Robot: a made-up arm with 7 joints.
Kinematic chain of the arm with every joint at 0, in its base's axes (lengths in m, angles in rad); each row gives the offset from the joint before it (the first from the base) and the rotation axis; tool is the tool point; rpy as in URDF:
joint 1: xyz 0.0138 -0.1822 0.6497 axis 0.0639 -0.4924 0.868
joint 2: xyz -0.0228 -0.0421 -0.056 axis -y
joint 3: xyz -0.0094 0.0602 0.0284 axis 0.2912 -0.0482 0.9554
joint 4: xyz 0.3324 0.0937 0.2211 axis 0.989 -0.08 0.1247
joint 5: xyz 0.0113 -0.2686 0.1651 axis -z
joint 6: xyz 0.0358 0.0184 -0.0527 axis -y
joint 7: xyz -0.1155 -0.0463 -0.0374 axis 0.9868 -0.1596 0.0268
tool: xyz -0.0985 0.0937 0.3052 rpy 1.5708 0 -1.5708
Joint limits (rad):
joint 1: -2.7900..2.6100
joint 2: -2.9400..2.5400
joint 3: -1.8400..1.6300
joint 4: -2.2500..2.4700
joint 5: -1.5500..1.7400
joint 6: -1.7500..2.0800
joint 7: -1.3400..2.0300
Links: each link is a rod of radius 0.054 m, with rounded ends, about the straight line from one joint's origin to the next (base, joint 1, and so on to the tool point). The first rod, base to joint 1, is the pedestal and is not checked.
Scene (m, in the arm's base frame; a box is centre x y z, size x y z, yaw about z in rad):
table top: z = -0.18
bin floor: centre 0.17 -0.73 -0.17 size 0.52 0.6 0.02 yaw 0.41
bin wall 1: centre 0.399 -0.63 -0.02 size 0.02 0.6 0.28 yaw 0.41
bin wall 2: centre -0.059 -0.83 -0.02 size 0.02 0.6 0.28 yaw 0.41
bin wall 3: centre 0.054 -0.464 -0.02 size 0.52 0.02 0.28 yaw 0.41
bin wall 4: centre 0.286 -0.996 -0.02 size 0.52 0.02 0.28 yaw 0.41
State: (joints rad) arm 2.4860 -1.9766 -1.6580 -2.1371 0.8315 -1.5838 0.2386
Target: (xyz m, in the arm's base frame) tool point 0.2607 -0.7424 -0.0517
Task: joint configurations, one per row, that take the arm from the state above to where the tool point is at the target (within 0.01 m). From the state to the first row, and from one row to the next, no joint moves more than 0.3 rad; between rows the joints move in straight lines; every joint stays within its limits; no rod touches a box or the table.
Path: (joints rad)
1: 2.4984 -1.7483 -1.3876 -2.1188 0.9069 -1.5321 0.3607
2: 2.5108 -1.5199 -1.1171 -2.1004 0.9824 -1.4803 0.4828
3: 2.5232 -1.2916 -0.8467 -2.0821 1.0578 -1.4286 0.6049
4: 2.5356 -1.0632 -0.5763 -2.0638 1.1332 -1.3769 0.7270
5: 2.5480 -0.8349 -0.3058 -2.0454 1.2086 -1.3251 0.8491
6: 2.5604 -0.6066 -0.0354 -2.0271 1.2841 -1.2734 0.9712
7: 2.5728 -0.3782 0.2350 -2.0088 1.3595 -1.2217 1.0933
8: 2.5852 -0.1499 0.5054 -1.9904 1.4349 -1.1699 1.2154
9: 2.5976 0.0784 0.7759 -1.9721 1.5104 -1.1182 1.3375
10: 2.6100 0.3068 1.0463 -1.9538 1.5858 -1.0665 1.4596
11: 2.6100 0.5105 0.9819 -2.0525 1.5062 -1.1918 1.2827
12: 2.6100 0.7141 0.9176 -2.1513 1.4266 -1.3172 1.1058
13: 2.6100 0.9178 0.8532 -2.2500 1.3471 -1.4426 0.9289

